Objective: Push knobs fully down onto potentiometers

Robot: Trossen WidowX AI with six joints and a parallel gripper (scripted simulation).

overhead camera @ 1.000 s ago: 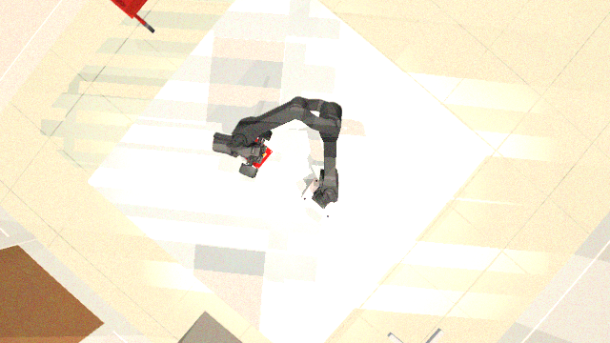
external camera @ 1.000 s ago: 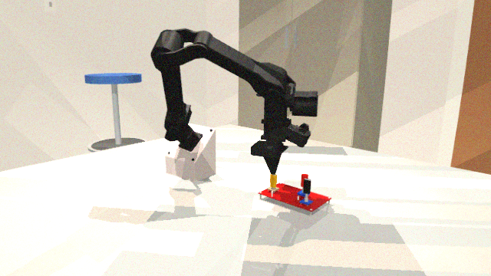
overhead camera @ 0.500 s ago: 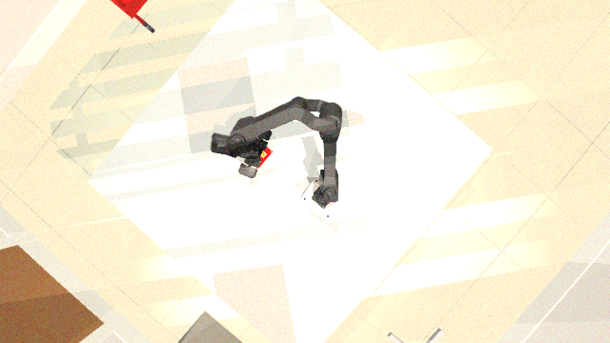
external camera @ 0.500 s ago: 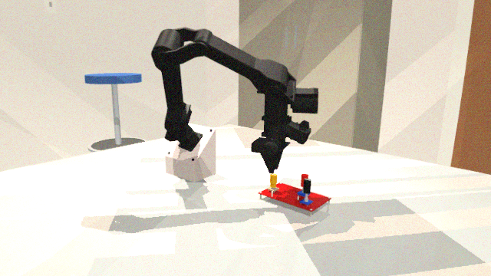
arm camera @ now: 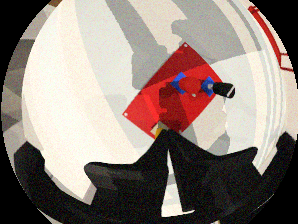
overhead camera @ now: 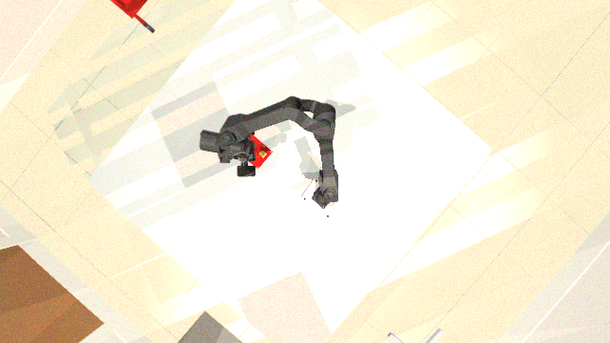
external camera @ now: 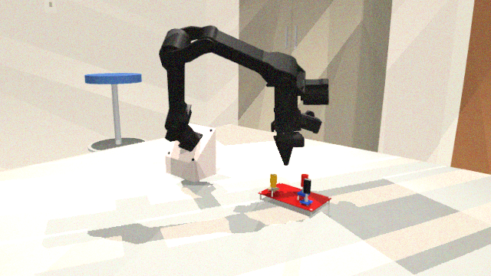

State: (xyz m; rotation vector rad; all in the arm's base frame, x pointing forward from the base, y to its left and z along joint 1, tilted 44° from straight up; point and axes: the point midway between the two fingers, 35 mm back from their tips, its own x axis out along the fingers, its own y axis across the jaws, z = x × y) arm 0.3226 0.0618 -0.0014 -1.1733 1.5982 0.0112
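The yellow knob lies 40 mm below my gripper tip, 20 mm to the right of it and 20 mm behind it. The rest, counted from my gripper tip: black knob 80 mm ahead, 30 mm to the right, 20 mm below.
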